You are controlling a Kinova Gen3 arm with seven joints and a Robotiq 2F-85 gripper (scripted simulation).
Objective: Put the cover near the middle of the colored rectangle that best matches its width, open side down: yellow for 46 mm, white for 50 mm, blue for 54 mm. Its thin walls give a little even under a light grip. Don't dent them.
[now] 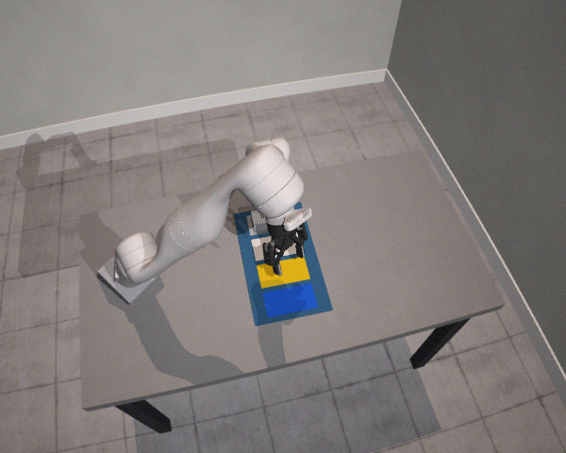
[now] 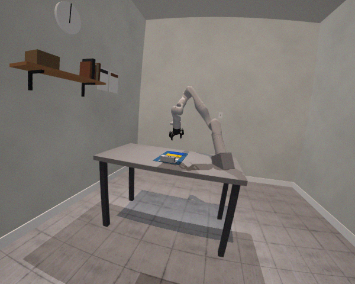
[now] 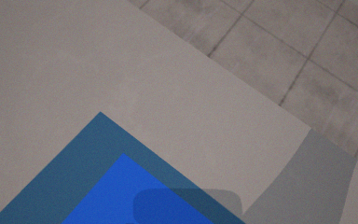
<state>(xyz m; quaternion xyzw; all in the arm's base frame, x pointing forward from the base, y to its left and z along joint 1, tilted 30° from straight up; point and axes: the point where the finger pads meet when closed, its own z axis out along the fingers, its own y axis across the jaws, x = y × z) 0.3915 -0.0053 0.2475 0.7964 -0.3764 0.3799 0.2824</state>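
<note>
The light grey cover is 1 cm behind my hand, 25 cm to the left of it and 14 cm below it. Round my hand: dark blue mat 4 cm ahead, 11 cm to the left, 16 cm below; blue rectangle 3 cm to the right, 16 cm below; yellow rectangle 1 cm behind, 6 cm to the left, 16 cm below.
</note>
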